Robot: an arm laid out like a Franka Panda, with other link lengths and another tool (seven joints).
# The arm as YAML. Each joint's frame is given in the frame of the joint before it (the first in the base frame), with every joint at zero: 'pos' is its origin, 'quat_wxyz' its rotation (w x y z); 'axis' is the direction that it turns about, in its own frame. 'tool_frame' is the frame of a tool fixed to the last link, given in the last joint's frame.
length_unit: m
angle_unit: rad
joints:
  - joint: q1
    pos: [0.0, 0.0, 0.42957]
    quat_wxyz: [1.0, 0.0, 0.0, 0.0]
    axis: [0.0, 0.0, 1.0]
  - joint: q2
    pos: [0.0, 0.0, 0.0]
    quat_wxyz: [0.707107, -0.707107, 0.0, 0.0]
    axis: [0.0, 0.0, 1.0]
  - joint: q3
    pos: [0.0, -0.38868, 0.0]
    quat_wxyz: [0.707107, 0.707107, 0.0, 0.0]
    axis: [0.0, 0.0, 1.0]
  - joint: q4
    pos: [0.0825, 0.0, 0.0]
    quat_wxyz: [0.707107, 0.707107, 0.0, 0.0]
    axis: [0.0, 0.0, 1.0]
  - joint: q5
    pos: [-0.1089, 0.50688, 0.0]
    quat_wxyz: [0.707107, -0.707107, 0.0, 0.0]
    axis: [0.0, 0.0, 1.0]
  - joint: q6
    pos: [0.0, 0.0, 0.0]
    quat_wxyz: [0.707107, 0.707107, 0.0, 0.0]
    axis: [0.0, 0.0, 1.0]
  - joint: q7
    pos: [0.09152, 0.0, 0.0]
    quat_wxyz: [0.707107, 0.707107, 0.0, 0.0]
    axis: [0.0, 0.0, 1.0]
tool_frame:
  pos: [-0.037, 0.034, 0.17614]
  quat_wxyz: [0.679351, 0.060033, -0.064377, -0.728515]
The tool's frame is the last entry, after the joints.
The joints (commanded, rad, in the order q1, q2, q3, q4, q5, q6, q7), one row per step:
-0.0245 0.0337 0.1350 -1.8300 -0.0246 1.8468 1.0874
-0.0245 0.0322 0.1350 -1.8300 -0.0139 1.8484 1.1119
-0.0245 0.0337 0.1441 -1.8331 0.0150 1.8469 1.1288
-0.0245 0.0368 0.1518 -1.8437 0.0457 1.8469 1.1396
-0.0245 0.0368 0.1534 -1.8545 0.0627 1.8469 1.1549
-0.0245 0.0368 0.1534 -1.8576 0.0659 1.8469 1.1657
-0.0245 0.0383 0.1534 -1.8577 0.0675 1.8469 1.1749
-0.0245 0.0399 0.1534 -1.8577 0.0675 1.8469 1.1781
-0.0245 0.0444 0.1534 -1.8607 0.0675 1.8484 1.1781
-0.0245 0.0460 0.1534 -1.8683 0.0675 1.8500 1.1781
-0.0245 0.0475 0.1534 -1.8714 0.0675 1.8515 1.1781
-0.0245 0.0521 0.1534 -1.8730 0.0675 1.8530 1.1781
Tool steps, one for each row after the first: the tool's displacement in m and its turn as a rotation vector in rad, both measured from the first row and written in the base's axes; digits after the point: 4 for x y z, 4 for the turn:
0.0002 0.0029 0.0012 0.0100 -0.0023 -0.0276
-0.0015 0.0140 -0.0010 0.0369 0.0073 -0.0438
-0.0044 0.0240 -0.0082 0.0643 0.0253 -0.0562
-0.0070 0.0281 -0.0136 0.0782 0.0387 -0.0753
-0.0076 0.0290 -0.0152 0.0803 0.0424 -0.0872
-0.0072 0.0297 -0.0162 0.0814 0.0444 -0.0969
-0.0069 0.0298 -0.0172 0.0813 0.0461 -0.1002
-0.0067 0.0298 -0.0217 0.0808 0.0521 -0.1005
-0.0080 0.0296 -0.0268 0.0797 0.0596 -0.1009
-0.0083 0.0295 -0.0294 0.0794 0.0626 -0.1011
-0.0078 0.0295 -0.0332 0.0792 0.0673 -0.1014

